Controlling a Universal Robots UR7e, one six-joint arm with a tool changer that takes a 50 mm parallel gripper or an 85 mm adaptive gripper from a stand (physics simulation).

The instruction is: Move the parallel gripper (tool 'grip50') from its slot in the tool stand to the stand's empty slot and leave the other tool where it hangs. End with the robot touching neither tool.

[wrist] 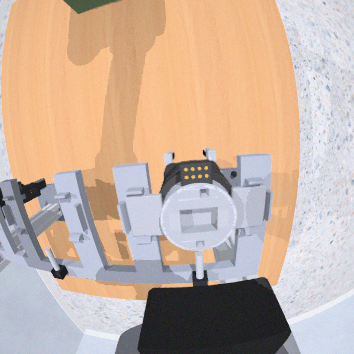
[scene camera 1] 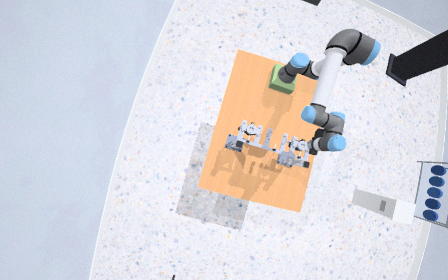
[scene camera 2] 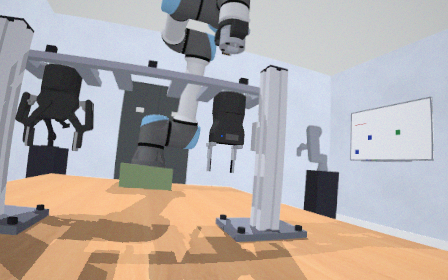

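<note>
The arm's bare tool flange carries no gripper and is above the stand's right end. The parallel gripper hangs upright in the right slot, its two fingers apart; its round coupling plate lies below the wrist camera, apart from the flange. The adaptive gripper hangs in the left slot, its fingers spread; part of it shows at the left edge of the wrist view. The empty middle slot lies between two prongs of the stand, one being the inner-left prong. The stand's crossbar joins all three slots.
The stand's right post rises from a base plate on the wooden table. The green arm base block stands behind the stand. Short locating pins with black knobs, such as the right knob, stand along the crossbar.
</note>
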